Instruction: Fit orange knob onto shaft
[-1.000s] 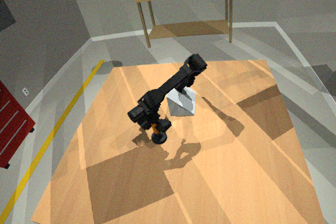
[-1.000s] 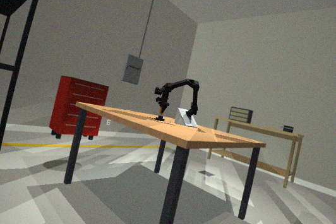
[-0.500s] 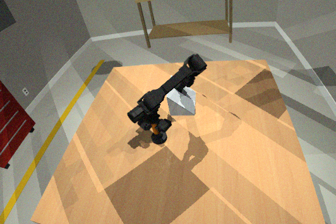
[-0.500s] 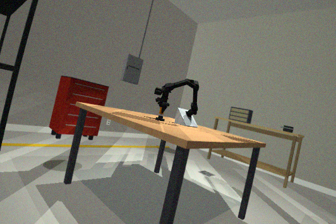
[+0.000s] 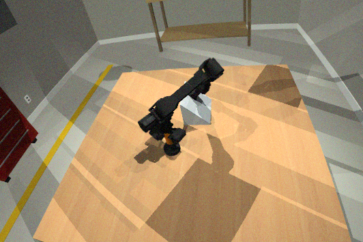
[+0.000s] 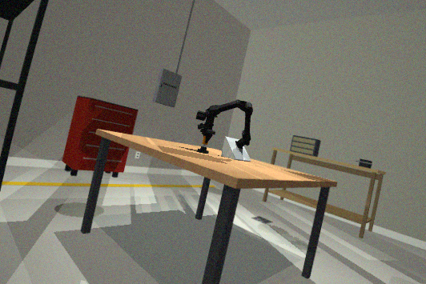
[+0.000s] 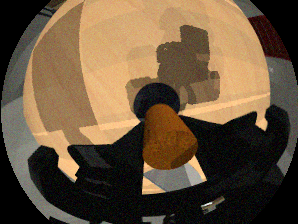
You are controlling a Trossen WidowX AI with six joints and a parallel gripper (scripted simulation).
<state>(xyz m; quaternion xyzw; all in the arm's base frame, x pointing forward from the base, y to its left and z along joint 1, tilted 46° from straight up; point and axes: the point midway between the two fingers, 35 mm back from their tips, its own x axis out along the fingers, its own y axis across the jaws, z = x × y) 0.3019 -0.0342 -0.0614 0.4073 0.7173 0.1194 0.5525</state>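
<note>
My gripper tip is now 30 mm below the orange knob. From my gripper tip the other things lie so: dark round pedestal (40 mm below).
</note>
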